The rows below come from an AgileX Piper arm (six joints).
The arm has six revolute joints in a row. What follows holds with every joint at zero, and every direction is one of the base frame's. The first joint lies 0.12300 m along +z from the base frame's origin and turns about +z. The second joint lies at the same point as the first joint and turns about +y. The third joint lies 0.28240 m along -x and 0.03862 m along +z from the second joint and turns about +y. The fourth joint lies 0.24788 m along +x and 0.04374 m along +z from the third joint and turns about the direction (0.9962, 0, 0.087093). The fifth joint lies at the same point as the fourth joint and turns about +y. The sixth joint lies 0.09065 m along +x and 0.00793 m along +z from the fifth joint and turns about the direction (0.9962, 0, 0.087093). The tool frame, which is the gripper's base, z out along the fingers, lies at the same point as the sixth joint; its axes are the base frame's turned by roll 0.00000, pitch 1.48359 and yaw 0.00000 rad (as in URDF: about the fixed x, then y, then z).
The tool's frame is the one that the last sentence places.
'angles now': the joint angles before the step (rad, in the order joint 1, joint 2, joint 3, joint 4, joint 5, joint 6). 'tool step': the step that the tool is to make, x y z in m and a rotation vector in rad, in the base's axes. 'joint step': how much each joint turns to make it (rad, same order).
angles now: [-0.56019, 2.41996, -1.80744, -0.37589, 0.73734, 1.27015]
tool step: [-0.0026, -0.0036, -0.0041, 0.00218, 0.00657, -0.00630]
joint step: [-0.00882, 0.00852, -0.00012, -0.00204, -0.00205, -0.00092]
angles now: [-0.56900, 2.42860, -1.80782, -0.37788, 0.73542, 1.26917]
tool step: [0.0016, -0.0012, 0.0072, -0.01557, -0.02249, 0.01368]
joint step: [-0.00104, -0.01322, -0.00083, -0.00099, -0.01687, -0.00971]
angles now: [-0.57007, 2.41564, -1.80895, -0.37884, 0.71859, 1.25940]
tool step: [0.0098, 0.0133, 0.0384, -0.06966, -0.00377, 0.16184]
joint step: [0.03341, -0.07718, -0.00002, -0.00182, 0.00223, -0.14409]
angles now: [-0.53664, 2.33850, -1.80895, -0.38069, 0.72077, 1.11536]
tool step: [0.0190, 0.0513, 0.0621, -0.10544, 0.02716, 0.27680]
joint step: [0.11333, -0.12887, -0.00110, -0.00356, 0.05542, -0.21177]
